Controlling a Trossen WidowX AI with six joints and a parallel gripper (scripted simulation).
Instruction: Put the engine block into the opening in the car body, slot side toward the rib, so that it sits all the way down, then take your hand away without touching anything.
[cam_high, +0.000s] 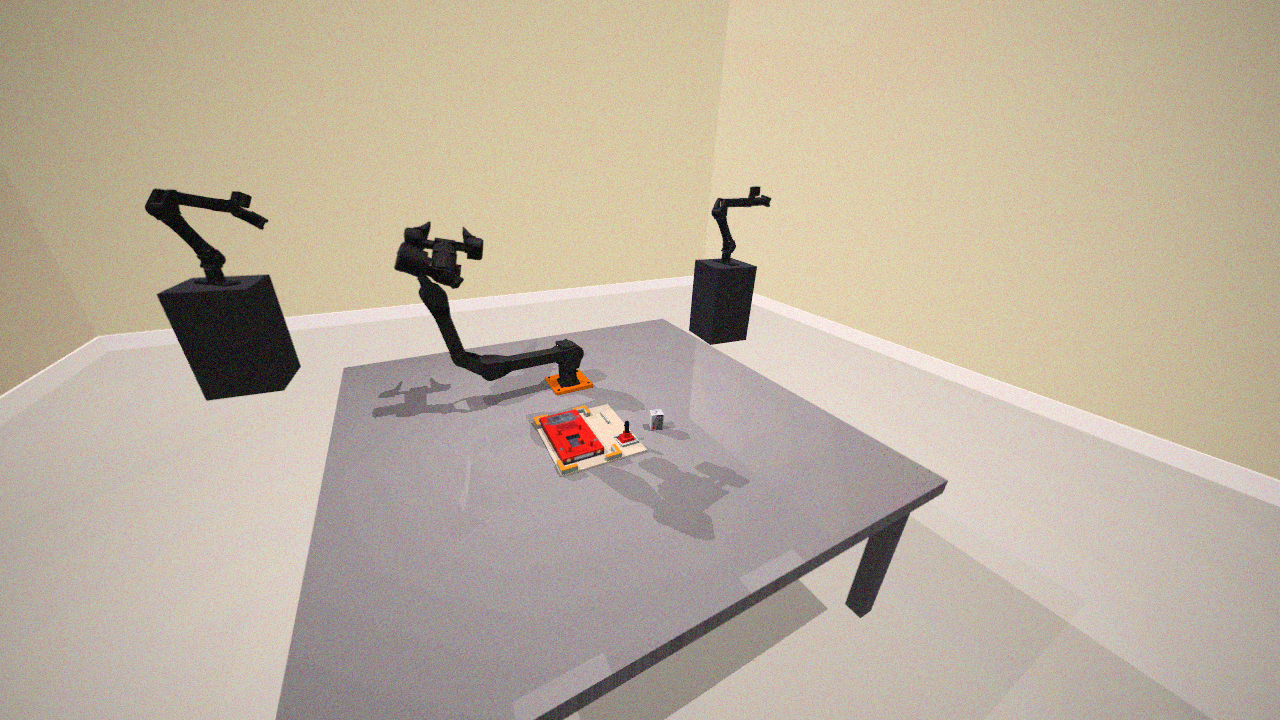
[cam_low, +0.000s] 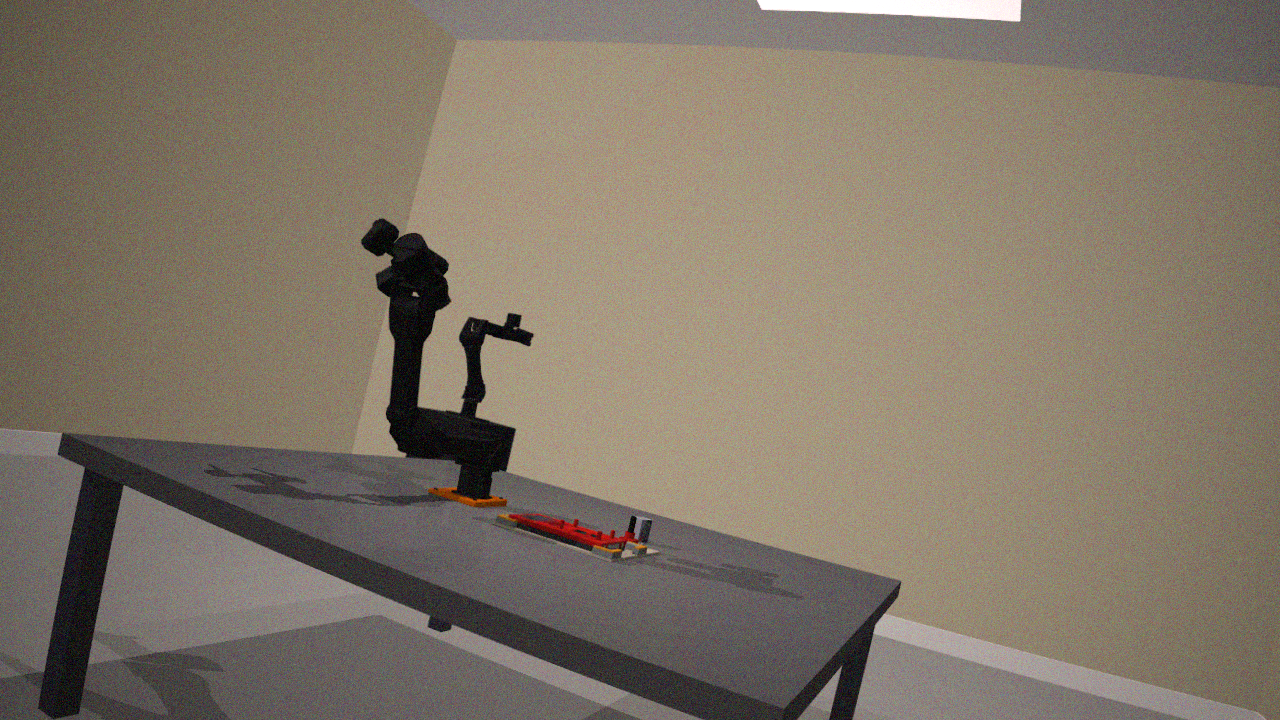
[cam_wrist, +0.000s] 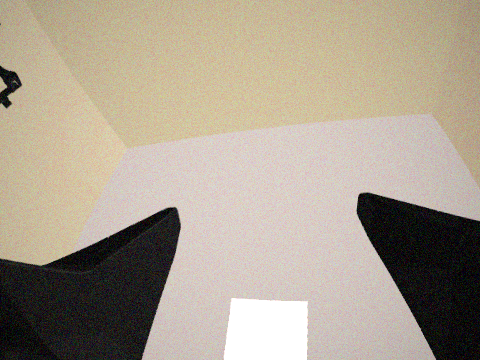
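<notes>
Right now my gripper tip is 47 cm to the right of the engine block, 47 cm above it and 44 cm short of it.
</notes>
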